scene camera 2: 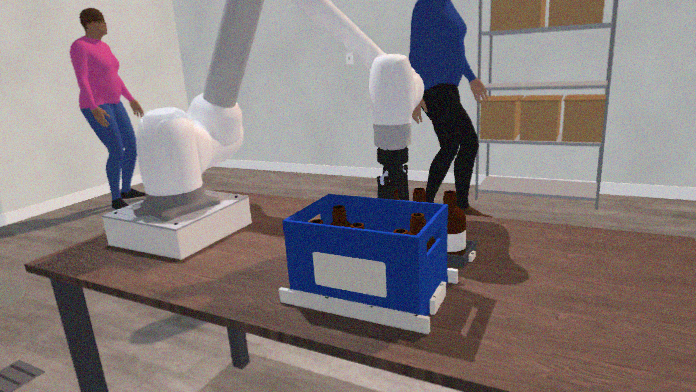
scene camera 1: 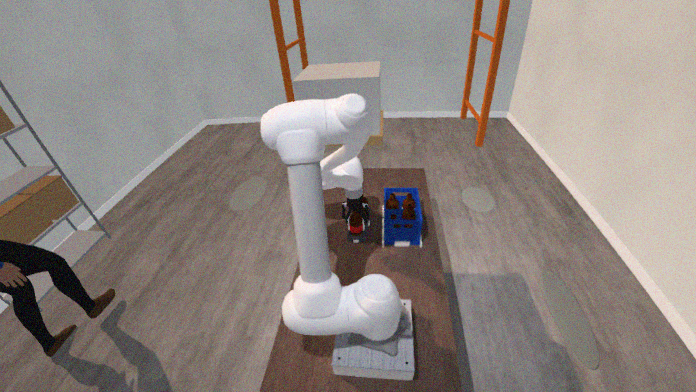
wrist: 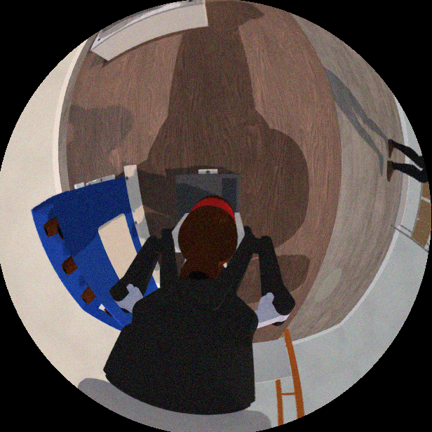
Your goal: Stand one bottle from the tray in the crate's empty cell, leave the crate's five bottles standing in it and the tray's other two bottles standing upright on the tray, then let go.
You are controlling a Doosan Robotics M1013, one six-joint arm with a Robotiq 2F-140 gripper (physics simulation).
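Pixels of known places: gripper, fingertip midpoint: (scene camera 1: 356, 228); arm's base, link origin: (scene camera 2: 177, 206) (scene camera 1: 377, 328).
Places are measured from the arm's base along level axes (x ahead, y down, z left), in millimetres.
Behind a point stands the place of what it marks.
The gripper (scene camera 1: 356, 227) @[x 570, y 63, z 259 mm] (wrist: 208, 232) is shut on a brown bottle with a red label (scene camera 1: 356, 220) @[x 541, y -24, z 245 mm] (wrist: 207, 240), one finger on each side; the crate hides the fingertips in scene camera 2. The held bottle is upright at the tray (wrist: 191, 184); whether its base touches is hidden. Two other bottles (scene camera 2: 419, 195) @[x 653, y -60, z 247 mm] (scene camera 2: 456, 227) @[x 747, y 2, z 248 mm] stand upright at the tray (scene camera 2: 459, 259) @[x 764, y 71, z 231 mm], the rearmost with a white label. The blue crate (scene camera 1: 403, 236) @[x 533, y 27, z -8 mm] (scene camera 2: 300, 255) @[x 584, y -18, z -85 mm] (wrist: 95, 192) stands beside the tray; several brown bottles (scene camera 1: 408, 212) @[x 653, y -37, z -11 mm] (scene camera 2: 339, 215) @[x 579, y -60, z 42 mm] (wrist: 69, 265) stand in it. Its empty cell cannot be made out.
White guide strips (scene camera 2: 350, 310) @[x 693, y 73, z -73 mm] (wrist: 135, 195) lie along the crate's base. The arm's white base plinth (scene camera 1: 374, 367) @[x -145, y -2, z -27 mm] (scene camera 2: 145, 240) @[x 40, y 52, z -128 mm] stands on the brown table (scene camera 1: 430, 320) @[x 134, y 88, z -195 mm]. A person in blue (scene camera 2: 437, 50) and a person in pink (scene camera 2: 95, 70) stand beyond the table.
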